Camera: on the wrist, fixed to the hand. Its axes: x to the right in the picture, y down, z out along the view.
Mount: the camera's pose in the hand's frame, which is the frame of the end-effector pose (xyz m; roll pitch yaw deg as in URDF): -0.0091 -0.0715 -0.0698 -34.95 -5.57 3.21
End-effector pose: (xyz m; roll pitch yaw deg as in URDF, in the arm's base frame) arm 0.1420 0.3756 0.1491 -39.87 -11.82 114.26
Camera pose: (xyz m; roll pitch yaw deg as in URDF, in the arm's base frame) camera 0.2358 0.4099 0.1397 -76.05 -13.97 120.47
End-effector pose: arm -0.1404 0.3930 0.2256 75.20 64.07 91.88
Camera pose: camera -0.1869 0.3092 0.1958 32.52 59.24 82.93
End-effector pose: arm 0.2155 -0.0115 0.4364 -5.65 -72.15 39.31
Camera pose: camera 0.3087 -0.0360 0.4086 -56.48 -76.86 55.93
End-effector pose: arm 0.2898 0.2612 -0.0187 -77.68 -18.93 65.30
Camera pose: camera 0.3546 0.2023 0.0303 -114.44 -16.89 71.70
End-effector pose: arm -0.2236 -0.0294 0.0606 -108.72 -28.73 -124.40
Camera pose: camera -0.2302 0.0373 0.1353 -145.57 -23.83 -119.76
